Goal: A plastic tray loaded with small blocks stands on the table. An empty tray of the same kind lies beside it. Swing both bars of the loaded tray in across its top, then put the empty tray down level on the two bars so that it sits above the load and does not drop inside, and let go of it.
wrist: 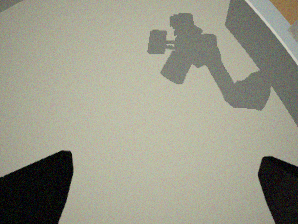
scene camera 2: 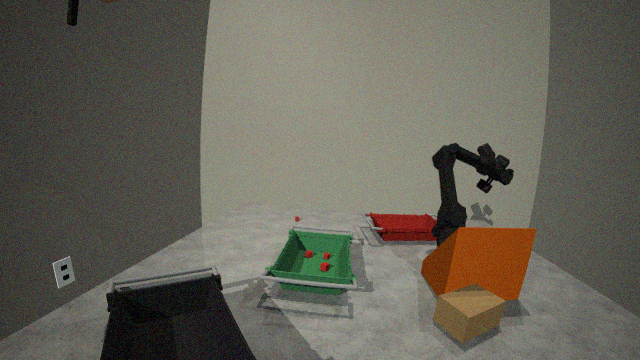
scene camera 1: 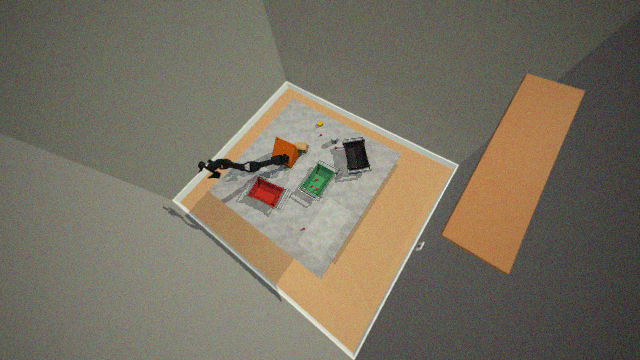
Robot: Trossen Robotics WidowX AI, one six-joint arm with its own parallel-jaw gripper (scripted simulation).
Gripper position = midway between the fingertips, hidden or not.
Note:
The gripper (wrist: 170,166) is open, holding nothing. Also in view: a red tray (scene camera 2: 415,227) and a tan box (scene camera 2: 467,312).
The wrist view does not show the red tray: it is out of frame. The wrist view does not show the tan box: it is out of frame.

